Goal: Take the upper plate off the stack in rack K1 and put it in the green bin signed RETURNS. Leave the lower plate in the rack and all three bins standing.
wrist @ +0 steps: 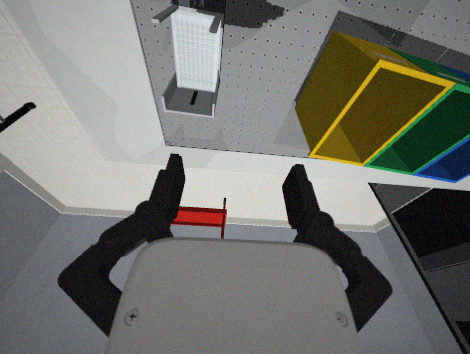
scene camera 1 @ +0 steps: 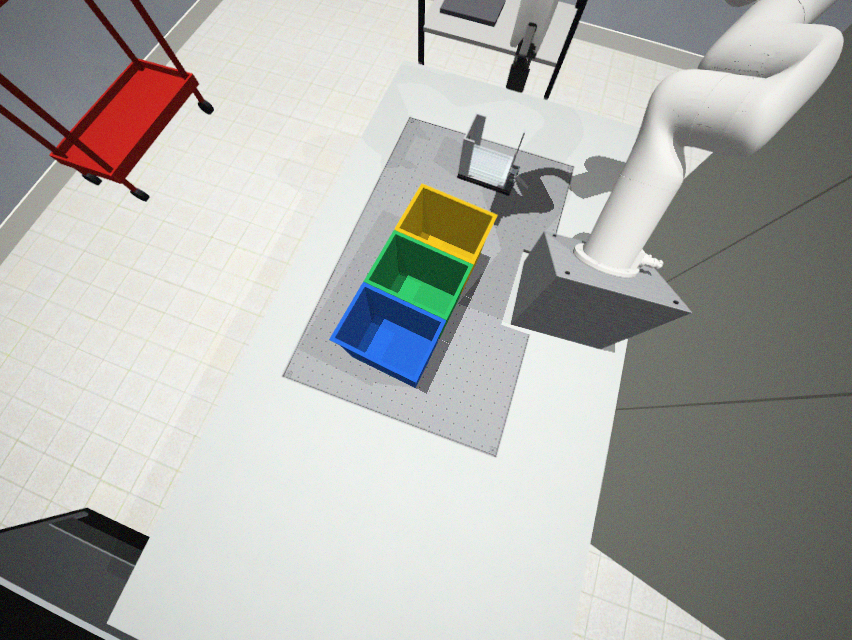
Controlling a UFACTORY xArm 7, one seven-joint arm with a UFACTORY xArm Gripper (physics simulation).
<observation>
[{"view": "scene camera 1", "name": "my gripper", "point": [520, 72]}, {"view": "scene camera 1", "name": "yellow bin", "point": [454, 226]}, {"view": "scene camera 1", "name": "clear gridded plate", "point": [484, 162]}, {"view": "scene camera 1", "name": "green bin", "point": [426, 277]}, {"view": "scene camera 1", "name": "blue bin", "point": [379, 329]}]
</observation>
